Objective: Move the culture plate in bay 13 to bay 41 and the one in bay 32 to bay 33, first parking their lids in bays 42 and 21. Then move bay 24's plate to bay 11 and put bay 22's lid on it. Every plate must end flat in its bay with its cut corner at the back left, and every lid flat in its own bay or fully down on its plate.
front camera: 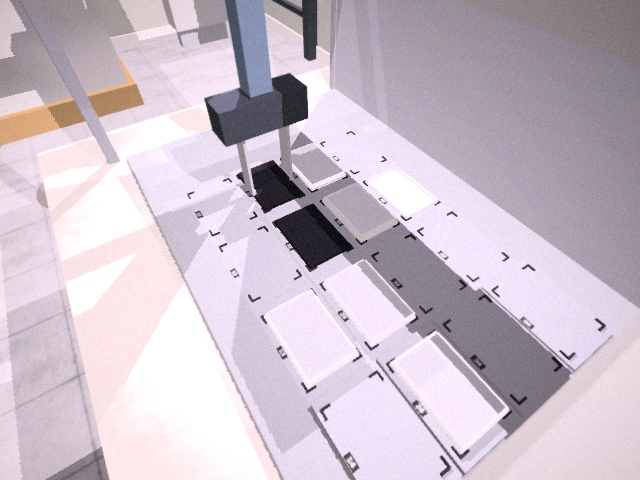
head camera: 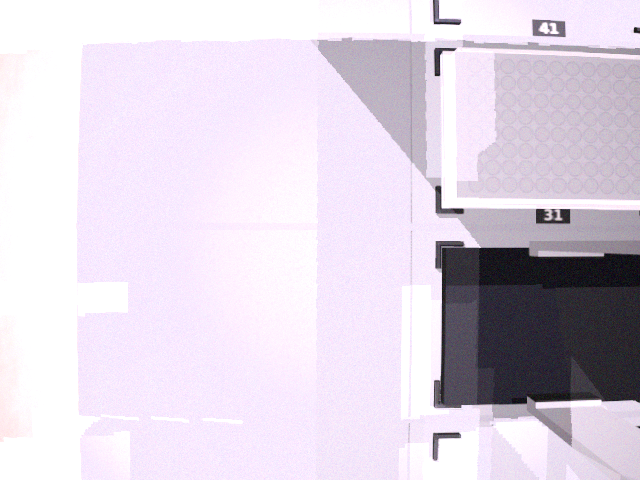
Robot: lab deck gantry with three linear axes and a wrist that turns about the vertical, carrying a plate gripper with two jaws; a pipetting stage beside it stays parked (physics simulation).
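Frame: origin at the robot's base, x right, y back, z down, level; metres.
Where they show: gripper, fingertip midpoint: [front camera: 269, 182] [head camera: 560, 325]; robot's base at its link origin: [front camera: 189, 195].
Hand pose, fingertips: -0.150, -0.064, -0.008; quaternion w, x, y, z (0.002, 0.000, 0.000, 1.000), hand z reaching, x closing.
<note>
Things, the pixels of their top centre, and the offset from my fingertips, as dx, dy, dz. "spot": a spot on its surface instead.
- flat black piece at its top centre: [head camera: 559, 326] [front camera: 269, 182] +0.000, +0.000, +0.000
- second black piece at its top centre: [front camera: 311, 232] +0.000, -0.164, +0.000
- thin white piece at its top centre: [front camera: 401, 189] -0.214, -0.164, +0.000
- bay 13 at a spot on its surface: [front camera: 310, 338] spot: +0.112, -0.337, -0.006
- bay 24 at a spot on its surface: [front camera: 439, 392] spot: +0.018, -0.493, -0.021
- pale piece at its top centre: [front camera: 368, 296] +0.000, -0.328, -0.007
My gripper [front camera: 273, 185] is low over bay 21, its two jaws at the long edges of a flat black piece [front camera: 279, 191] [head camera: 516, 330]; the views do not settle whether they press on it. A second black piece [front camera: 315, 240] lies flat in bay 22. A pale plate [front camera: 364, 214] stands in bay 32, and a thin white piece [front camera: 403, 191] lies in bay 42. Pale covered-looking pieces stand in bay 13 [front camera: 310, 338] and bay 24 [front camera: 439, 392]. Cut corners are too faint to tell.
A pale plate [front camera: 320, 167] [head camera: 558, 124] with wells stands in bay 31, close beside the right jaw. Another pale piece [front camera: 367, 302] stands in bay 23. Small black corner marks outline the bays.
</note>
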